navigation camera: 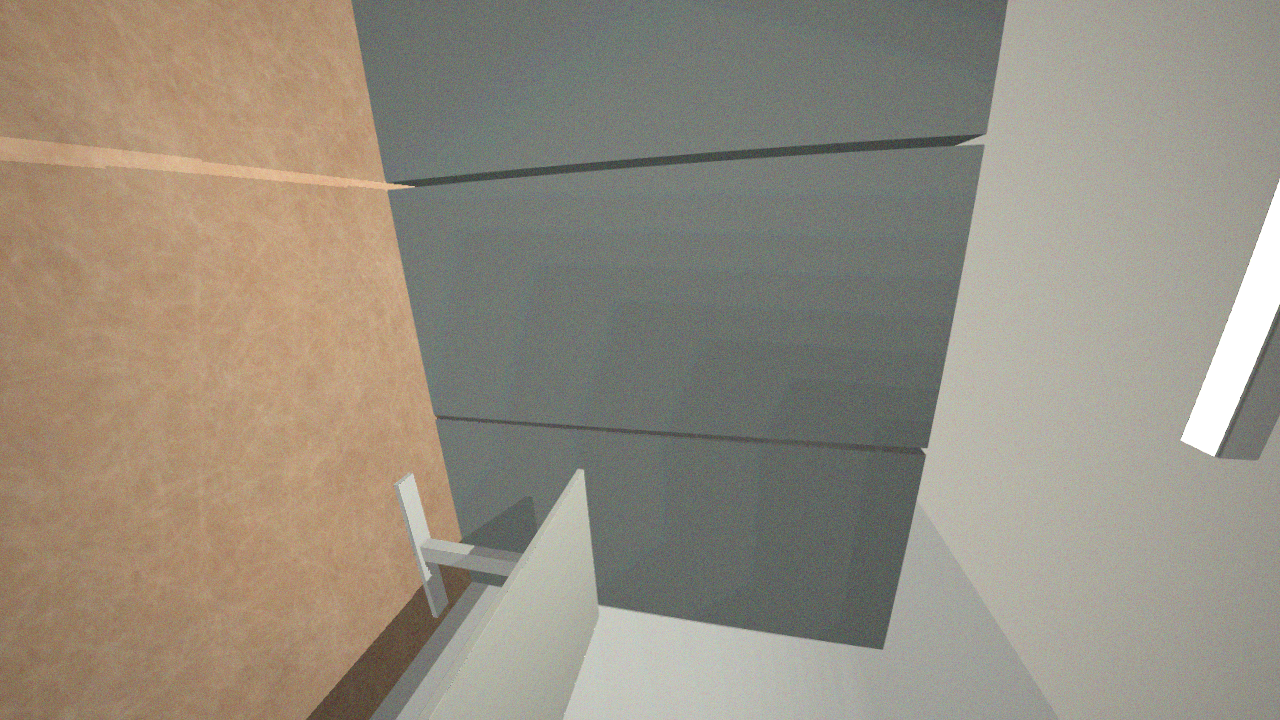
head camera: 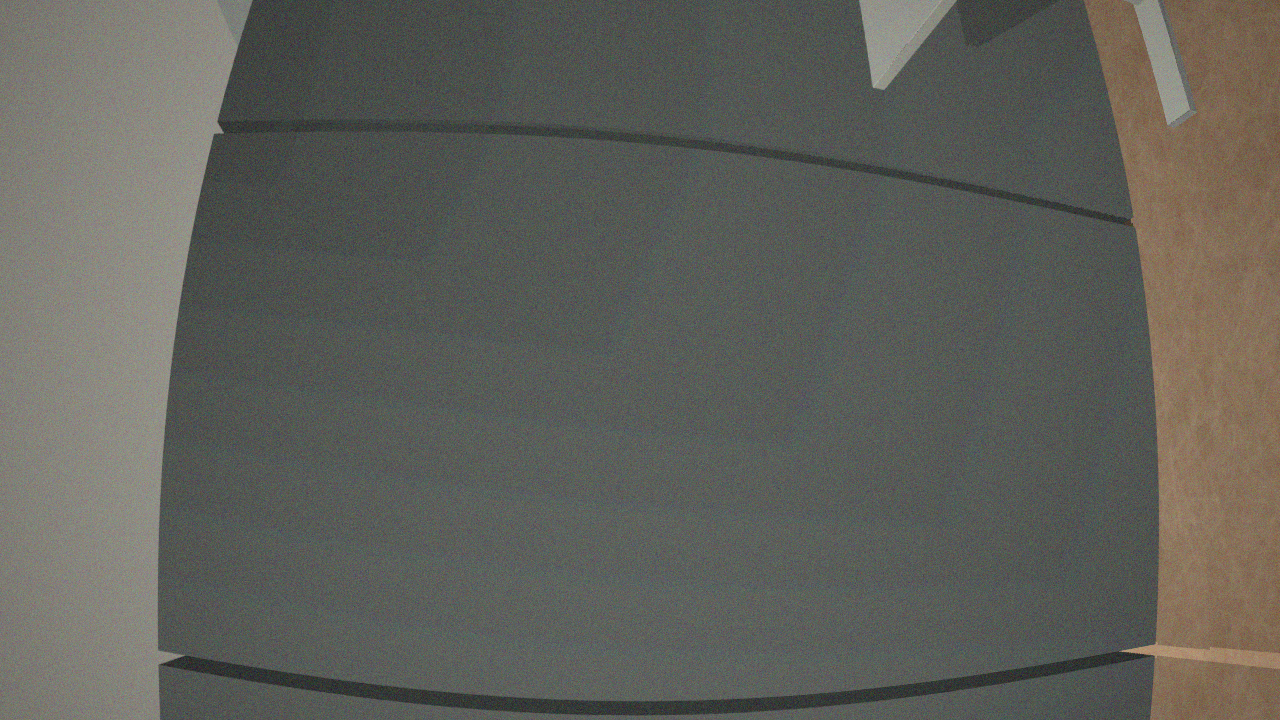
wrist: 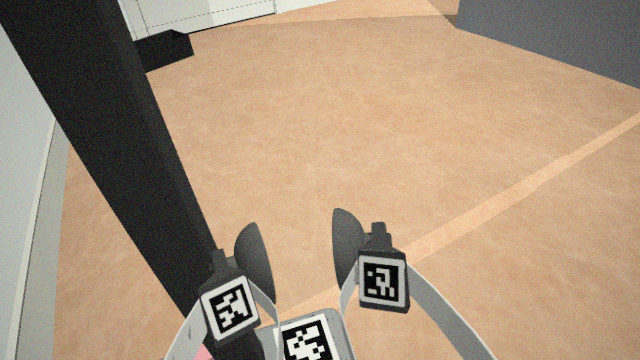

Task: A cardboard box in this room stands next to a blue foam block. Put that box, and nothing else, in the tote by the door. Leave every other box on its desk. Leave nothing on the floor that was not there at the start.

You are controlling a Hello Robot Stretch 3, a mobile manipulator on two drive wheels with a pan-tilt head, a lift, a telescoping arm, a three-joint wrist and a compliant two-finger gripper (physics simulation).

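Frame: origin at the robot's base, x ahead, y left, z up, level; centimetres.
Where they show: gripper, fingertip midpoint: [wrist: 299,242].
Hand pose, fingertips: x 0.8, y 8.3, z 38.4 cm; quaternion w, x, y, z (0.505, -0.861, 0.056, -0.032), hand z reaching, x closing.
Note:
Each offset is from my fingertips to the top centre of the thing. "pt": to the spot under its first point. Level surfaces: height alone.
My gripper [wrist: 299,242] is open in the lower middle of the wrist view. Its two dark finger pads stand apart, with bare orange-brown floor @(dz -38.3 cm) [wrist: 320,165] showing between and beyond them. No object shows between the pads. The gripper does not show in the head view or the navigation view. The cardboard box, the blue foam block and the tote do not show in any of the three views.
A tall dark grey panelled surface [head camera: 662,402] [navigation camera: 689,295] [wrist: 550,40] borders the floor. A pale desk top @(dz +33.7 cm) [head camera: 899,40] [navigation camera: 528,617] with a light foot @(pt dx +132.6, dy -77.3, dz -35.8 cm) [head camera: 1163,71] [navigation camera: 411,528] stands near it. A black post [wrist: 125,150] crosses the wrist view's left; a low black object @(dx -34.7, dy +165.1, dz -28.3 cm) [wrist: 165,47] lies beyond.

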